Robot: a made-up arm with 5 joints.
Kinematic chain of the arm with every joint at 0, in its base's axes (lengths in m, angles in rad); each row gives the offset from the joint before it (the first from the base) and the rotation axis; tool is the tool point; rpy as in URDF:
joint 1: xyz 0 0 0.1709 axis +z
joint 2: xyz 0 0 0 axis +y
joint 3: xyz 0.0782 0 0.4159 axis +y
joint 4: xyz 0.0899 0 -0.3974 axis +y
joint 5: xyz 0.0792 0 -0.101 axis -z
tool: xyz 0 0 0 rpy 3.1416 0 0
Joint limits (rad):
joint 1: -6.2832..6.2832
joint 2: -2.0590..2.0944
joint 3: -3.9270..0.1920
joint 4: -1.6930..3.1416
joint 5: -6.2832..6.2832
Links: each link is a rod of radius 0.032 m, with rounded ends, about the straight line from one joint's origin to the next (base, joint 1, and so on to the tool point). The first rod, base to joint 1, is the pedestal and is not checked.
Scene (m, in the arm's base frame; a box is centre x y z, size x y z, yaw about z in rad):
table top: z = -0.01
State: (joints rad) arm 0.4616 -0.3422 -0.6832 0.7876 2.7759
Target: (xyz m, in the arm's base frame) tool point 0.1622 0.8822 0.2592
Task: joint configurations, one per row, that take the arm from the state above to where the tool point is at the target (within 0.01 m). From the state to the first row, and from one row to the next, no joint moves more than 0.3 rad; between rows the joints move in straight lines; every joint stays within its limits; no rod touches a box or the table.
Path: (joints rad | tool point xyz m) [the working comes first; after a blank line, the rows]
Joints at the target: -1.7526 -2.0525 -2.0356 0.4607 2.7759
Straight joint move there: clear.

1: 0.1848 -0.5560 -0.8522 0.7467 2.7759 | 0.3717 0.0695 0.5588
2: -0.0920 -0.7698 -1.0213 0.7059 2.7759 | 0.2600 -0.0240 0.7214
3: -0.3687 -0.9836 -1.1903 0.6650 2.7759 | 0.0738 -0.0285 0.8387
4: -0.6455 -1.1974 -1.3594 0.6241 2.7759 | -0.1181 0.0890 0.8862
5: -0.9223 -1.4111 -1.5284 0.5833 2.7759 | -0.2362 0.3117 0.8490
6: -1.1991 -1.6249 -1.6975 0.5424 2.7759 | -0.2244 0.5756 0.7237
7: -1.4758 -1.8387 -1.8665 0.5016 2.7759 | -0.0754 0.7918 0.5200
8: -1.7526 -2.0525 -2.0356 0.4607 2.7759 | 0.1622 0.8822 0.2592

